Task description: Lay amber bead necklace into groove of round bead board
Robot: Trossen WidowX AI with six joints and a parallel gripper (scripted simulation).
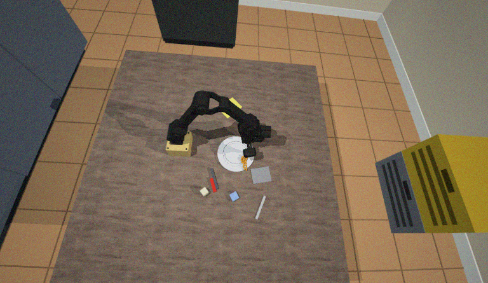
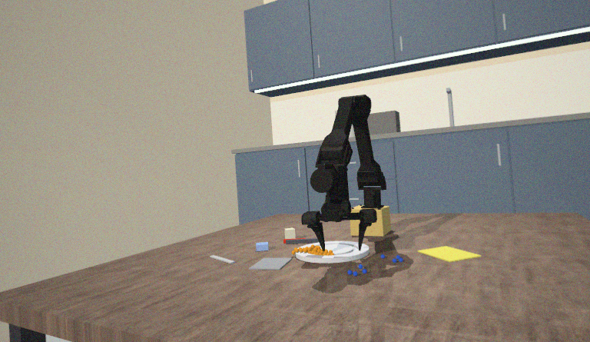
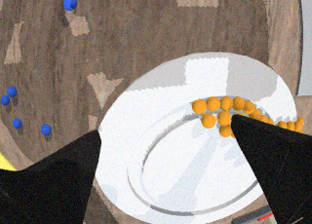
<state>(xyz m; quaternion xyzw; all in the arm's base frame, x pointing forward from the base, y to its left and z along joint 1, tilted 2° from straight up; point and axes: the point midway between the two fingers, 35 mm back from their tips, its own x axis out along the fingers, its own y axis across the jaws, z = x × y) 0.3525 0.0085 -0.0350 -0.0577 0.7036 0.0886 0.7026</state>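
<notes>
The grey square tile lies 160 mm to the right of my gripper tip, 90 mm ahead of it and 20 mm below it. Also, from my gripper tip: yellow sheet 240 mm to the left, 90 mm behind, 20 mm below; red stick 200 mm to the right, 160 mm behind, 10 mm below; light blue cube 270 mm to the right, 50 mm behind, 10 mm below.
</notes>
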